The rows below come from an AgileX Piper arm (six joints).
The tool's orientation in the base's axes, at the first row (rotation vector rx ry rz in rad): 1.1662 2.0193 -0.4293
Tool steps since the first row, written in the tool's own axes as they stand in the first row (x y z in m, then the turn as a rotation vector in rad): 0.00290 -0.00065 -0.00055 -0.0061 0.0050 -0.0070; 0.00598 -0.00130 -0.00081 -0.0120 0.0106 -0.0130; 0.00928 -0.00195 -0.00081 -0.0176 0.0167 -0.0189; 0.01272 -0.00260 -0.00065 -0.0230 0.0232 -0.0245; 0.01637 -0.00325 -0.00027 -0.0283 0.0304 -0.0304; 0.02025 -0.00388 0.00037 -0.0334 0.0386 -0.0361; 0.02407 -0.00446 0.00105 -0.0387 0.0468 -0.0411; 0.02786 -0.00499 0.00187 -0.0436 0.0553 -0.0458; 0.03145 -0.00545 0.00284 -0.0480 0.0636 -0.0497; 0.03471 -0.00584 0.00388 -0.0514 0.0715 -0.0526; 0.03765 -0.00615 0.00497 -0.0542 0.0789 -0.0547; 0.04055 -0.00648 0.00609 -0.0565 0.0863 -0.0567; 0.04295 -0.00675 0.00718 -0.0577 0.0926 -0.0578
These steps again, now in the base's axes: -0.00167 0.00171 -0.00185 0.0030 0.0033 0.0096; -0.00326 0.00335 -0.00403 0.0069 0.0064 0.0184; -0.00481 0.00497 -0.00654 0.0111 0.0099 0.0269; -0.00633 0.00657 -0.00926 0.0158 0.0135 0.0352; -0.00781 0.00816 -0.01229 0.0209 0.0177 0.0436; -0.00923 0.00974 -0.01566 0.0268 0.0225 0.0518; -0.01058 0.01129 -0.01900 0.0332 0.0267 0.0597; -0.01181 0.01276 -0.02241 0.0398 0.0312 0.0671; -0.01286 0.01406 -0.02577 0.0464 0.0353 0.0736; -0.01371 0.01515 -0.02892 0.0528 0.0392 0.0787; -0.01438 0.01607 -0.03186 0.0590 0.0427 0.0827; -0.01505 0.01694 -0.03479 0.0651 0.0465 0.0864; -0.01552 0.01756 -0.03732 0.0703 0.0498 0.0885
